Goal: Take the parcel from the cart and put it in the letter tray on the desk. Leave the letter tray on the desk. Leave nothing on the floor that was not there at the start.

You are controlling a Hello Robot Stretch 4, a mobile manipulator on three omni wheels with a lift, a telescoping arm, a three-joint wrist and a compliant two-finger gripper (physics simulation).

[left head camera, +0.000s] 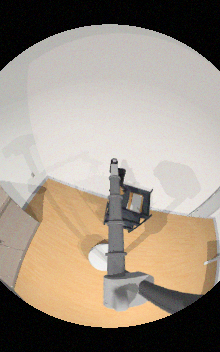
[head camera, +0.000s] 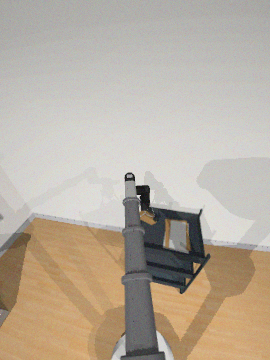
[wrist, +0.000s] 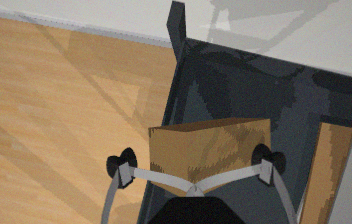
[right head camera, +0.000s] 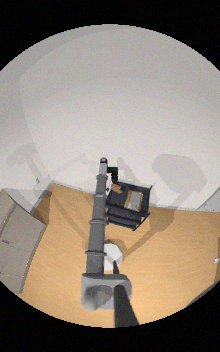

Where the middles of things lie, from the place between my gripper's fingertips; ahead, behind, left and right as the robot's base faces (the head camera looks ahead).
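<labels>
My hand is still 20 mm below the parcel (wrist: 193, 151), and it is also 20 mm short of it and 20 mm to the left of it.
</labels>
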